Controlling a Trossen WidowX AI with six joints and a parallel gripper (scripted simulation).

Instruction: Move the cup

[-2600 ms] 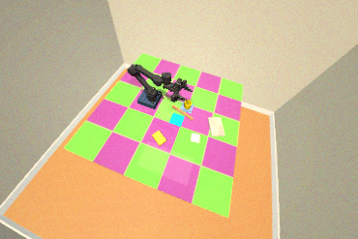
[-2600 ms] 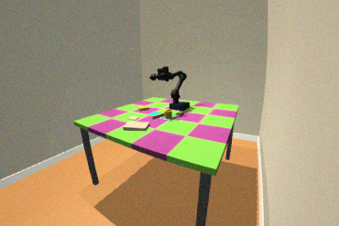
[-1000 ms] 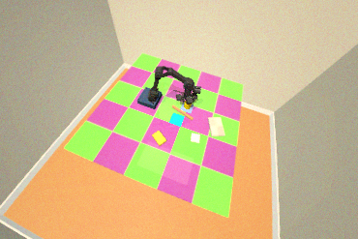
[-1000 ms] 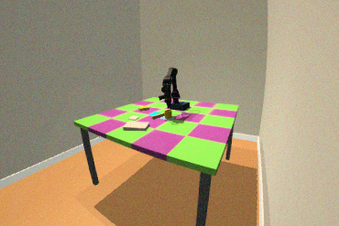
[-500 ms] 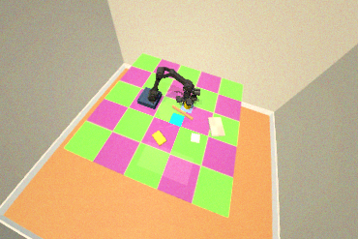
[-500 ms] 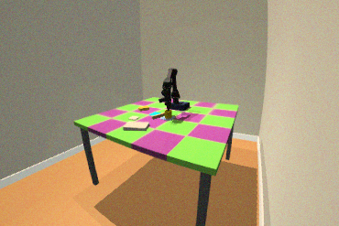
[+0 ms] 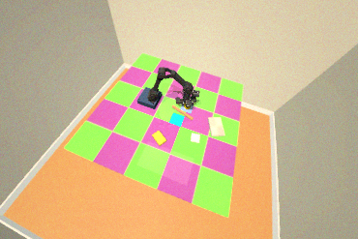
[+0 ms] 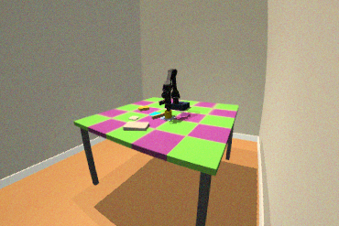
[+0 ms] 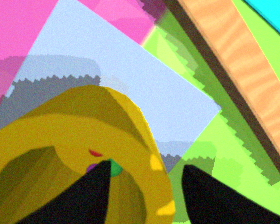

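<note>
Now: gripper tip 2 cm to the right of the mustard-yellow cup, 2 cm short of it and 1 cm above it. Also, from my gripper tip: brown wooden piece: 7 cm to the right, 4 cm below, 1 cm ahead; cyan pad: 16 cm to the right, 5 cm below; pale square pad: 23 cm to the right, 23 cm ahead, 4 cm below.
</note>
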